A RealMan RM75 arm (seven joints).
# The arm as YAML. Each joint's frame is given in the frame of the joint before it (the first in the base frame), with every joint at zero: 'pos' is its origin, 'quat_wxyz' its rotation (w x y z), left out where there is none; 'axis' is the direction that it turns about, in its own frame. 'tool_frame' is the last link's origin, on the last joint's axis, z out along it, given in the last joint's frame.
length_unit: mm
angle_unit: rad
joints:
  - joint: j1
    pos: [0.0, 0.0, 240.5]
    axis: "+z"
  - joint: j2
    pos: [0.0, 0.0, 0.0]
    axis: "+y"
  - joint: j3
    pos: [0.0, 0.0, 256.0]
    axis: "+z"
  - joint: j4
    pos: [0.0, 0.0, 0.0]
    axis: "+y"
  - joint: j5
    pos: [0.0, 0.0, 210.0]
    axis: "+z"
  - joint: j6
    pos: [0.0, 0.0, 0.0]
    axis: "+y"
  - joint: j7
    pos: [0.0, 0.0, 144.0]
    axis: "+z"
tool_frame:
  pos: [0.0, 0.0, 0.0]
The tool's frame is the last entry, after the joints.
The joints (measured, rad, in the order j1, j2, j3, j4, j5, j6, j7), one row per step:
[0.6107, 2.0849, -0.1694, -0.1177, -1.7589, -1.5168, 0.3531]
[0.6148, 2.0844, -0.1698, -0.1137, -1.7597, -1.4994, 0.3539]
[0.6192, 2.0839, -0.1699, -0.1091, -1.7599, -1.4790, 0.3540]
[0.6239, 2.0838, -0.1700, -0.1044, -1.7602, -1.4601, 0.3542]
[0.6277, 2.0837, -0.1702, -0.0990, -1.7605, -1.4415, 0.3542]
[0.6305, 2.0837, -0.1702, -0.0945, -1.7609, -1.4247, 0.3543]
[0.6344, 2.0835, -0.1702, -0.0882, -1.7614, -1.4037, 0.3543]
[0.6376, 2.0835, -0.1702, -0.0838, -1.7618, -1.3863, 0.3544]
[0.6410, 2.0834, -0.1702, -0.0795, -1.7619, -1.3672, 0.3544]
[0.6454, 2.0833, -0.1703, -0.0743, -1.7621, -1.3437, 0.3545]
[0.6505, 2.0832, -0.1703, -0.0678, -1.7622, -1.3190, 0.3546]
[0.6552, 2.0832, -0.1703, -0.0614, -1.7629, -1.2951, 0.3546]
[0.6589, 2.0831, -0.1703, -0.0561, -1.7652, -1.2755, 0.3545]
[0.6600, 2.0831, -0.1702, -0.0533, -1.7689, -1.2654, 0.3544]
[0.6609, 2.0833, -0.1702, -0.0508, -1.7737, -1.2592, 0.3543]
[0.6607, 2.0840, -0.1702, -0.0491, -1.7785, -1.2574, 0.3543]
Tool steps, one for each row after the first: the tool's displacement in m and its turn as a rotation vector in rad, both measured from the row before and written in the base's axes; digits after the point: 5 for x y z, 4 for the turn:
[0.00035, 0.00190, -0.00163, -0.0052, -0.0060, -0.0113]
[0.00058, 0.00216, -0.00179, -0.0048, -0.0071, -0.0138]
[0.00022, 0.00201, -0.00190, -0.0051, -0.0060, -0.0122]
[0.00046, 0.00165, -0.00204, -0.0055, -0.0056, -0.0128]
[0.00066, 0.00133, -0.00180, -0.0049, -0.0053, -0.0122]
[0.00069, 0.00167, -0.00230, -0.0064, -0.0064, -0.0148]
[0.00062, 0.00140, -0.00181, -0.0049, -0.0058, -0.0122]
[0.00080, 0.00156, -0.00180, -0.0047, -0.0068, -0.0135]
[0.00092, 0.00192, -0.00222, -0.0060, -0.0085, -0.0162]
[0.00074, 0.00197, -0.00252, -0.0069, -0.0082, -0.0168]
[0.00077, 0.00170, -0.00258, -0.0072, -0.0083, -0.0161]
[0.00069, 0.00119, -0.00228, -0.0071, -0.0080, -0.0125]
[0.00061, 0.00019, -0.00149, -0.0054, -0.0054, -0.0062]
[0.00015, -0.00015, -0.00146, -0.0058, -0.0041, -0.0025]
[-0.00006, -0.00064, -0.00129, -0.0051, -0.0019, 0.0002]

